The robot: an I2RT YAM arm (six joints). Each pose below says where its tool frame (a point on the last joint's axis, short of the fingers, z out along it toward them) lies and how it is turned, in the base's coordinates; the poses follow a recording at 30 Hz.
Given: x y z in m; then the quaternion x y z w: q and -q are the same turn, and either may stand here.
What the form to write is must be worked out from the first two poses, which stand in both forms.
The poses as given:
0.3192 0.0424 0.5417 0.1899 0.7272 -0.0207 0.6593
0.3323 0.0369 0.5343 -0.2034 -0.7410 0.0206 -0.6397
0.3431 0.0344 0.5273 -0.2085 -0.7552 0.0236 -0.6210
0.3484 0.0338 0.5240 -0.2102 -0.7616 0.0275 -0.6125
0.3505 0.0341 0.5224 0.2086 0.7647 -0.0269 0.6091
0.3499 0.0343 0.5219 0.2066 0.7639 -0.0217 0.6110
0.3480 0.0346 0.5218 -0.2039 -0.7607 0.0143 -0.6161
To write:
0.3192 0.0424 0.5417 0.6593 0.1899 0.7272 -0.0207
0.3323 0.0369 0.5343 0.6397 0.2034 0.7410 -0.0206
0.3431 0.0344 0.5273 0.6210 0.2085 0.7552 -0.0236
0.3484 0.0338 0.5240 0.6125 0.2102 0.7616 -0.0275
0.3505 0.0341 0.5224 0.6091 0.2086 0.7647 -0.0269
0.3499 0.0343 0.5219 0.6110 0.2066 0.7639 -0.0217
0.3480 0.0346 0.5218 0.6161 0.2039 0.7607 -0.0143

